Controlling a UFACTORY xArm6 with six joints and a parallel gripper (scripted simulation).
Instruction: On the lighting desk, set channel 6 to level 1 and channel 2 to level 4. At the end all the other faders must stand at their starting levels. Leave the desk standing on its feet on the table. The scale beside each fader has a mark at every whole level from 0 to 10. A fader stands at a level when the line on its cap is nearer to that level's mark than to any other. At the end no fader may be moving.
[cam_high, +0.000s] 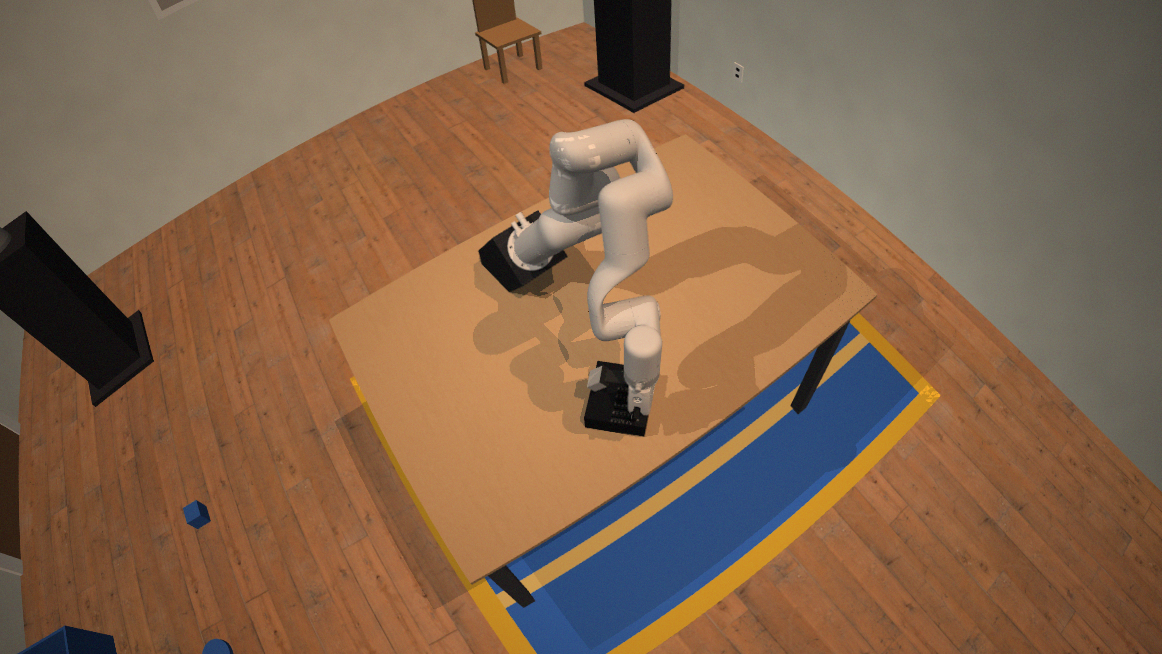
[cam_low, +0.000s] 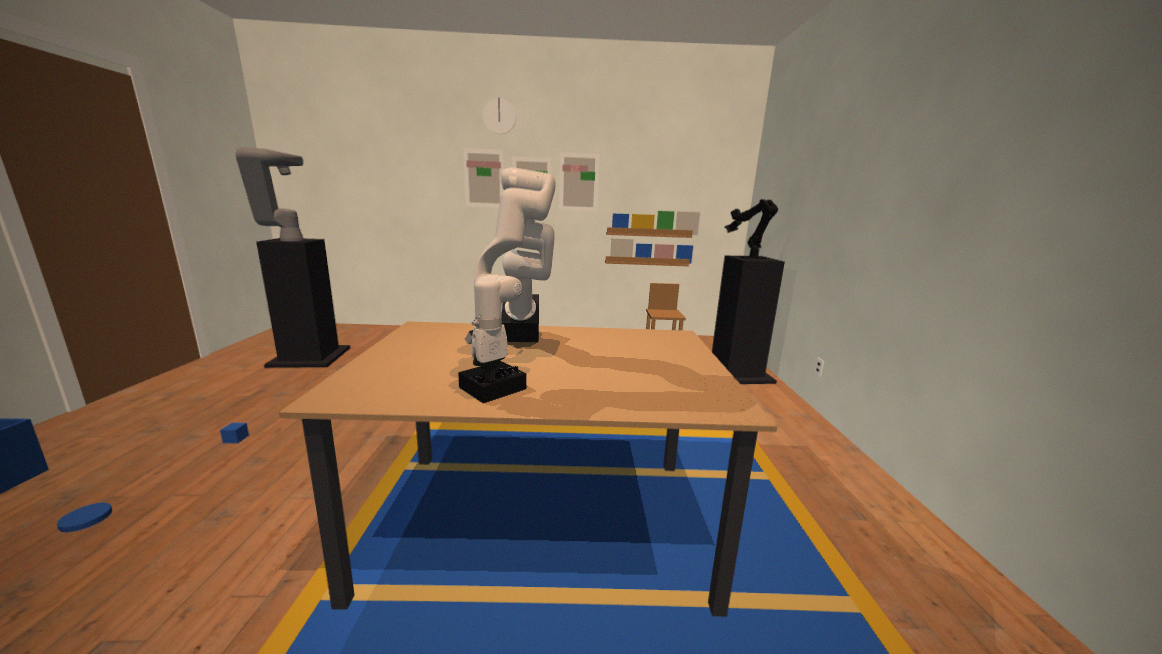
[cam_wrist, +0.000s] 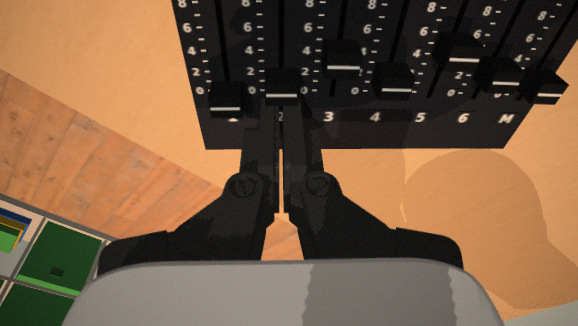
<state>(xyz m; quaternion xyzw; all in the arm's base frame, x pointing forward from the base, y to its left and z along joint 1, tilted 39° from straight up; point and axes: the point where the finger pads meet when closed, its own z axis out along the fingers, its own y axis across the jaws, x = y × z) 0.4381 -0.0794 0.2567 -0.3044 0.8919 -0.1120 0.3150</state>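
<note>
The channel 6 fader cap lies 80 mm behind my hand, 50 mm to the left of it and 10 mm below it. Also, from my hand: channel 2 fader cap (20 mm behind, 10 mm to the right, 10 mm below).
</note>
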